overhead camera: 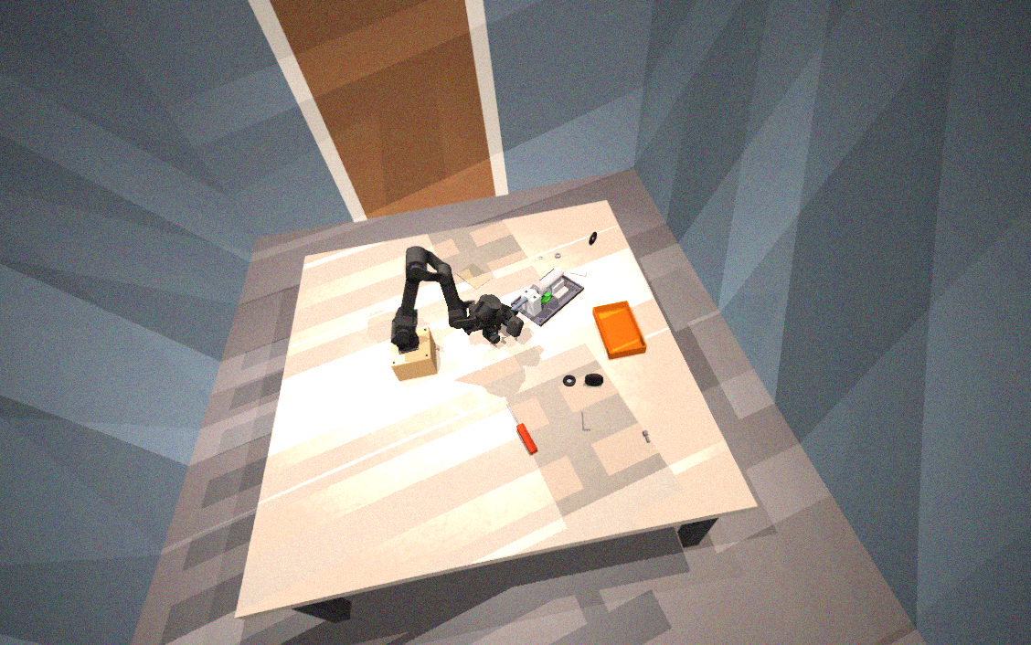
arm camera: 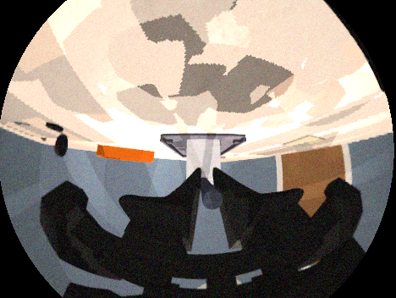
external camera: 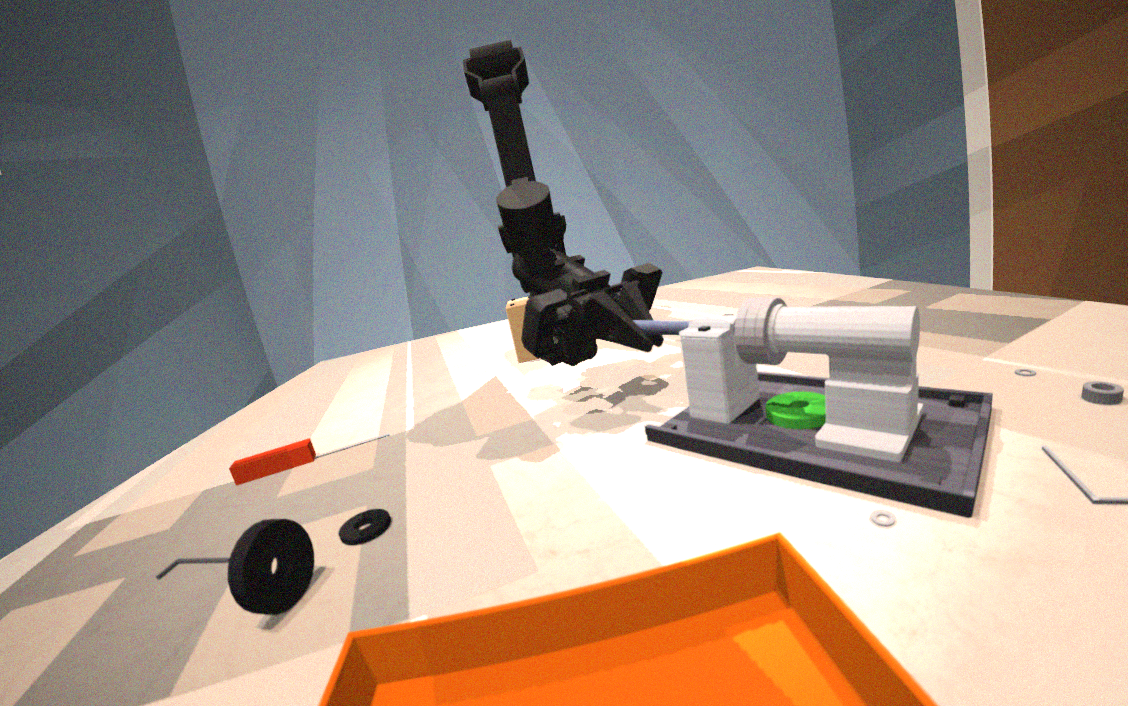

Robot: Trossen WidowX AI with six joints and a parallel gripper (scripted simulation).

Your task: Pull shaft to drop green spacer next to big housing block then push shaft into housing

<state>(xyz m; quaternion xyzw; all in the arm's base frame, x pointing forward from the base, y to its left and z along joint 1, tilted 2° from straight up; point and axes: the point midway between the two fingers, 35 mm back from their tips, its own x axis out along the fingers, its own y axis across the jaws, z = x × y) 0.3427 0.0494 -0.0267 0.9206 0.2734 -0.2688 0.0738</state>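
Now: gripper tip 5 cm short of the shaft, 3 cm to the right of it and 2 cm below it. Round my gripper tip: orange tray: 31 cm ahead, 14 cm to the right, 5 cm below; grey spacer: 10 cm ahead, 6 cm to the left, 2 cm above; green spacer: 11 cm ahead, 8 cm to the left, 5 cm below.
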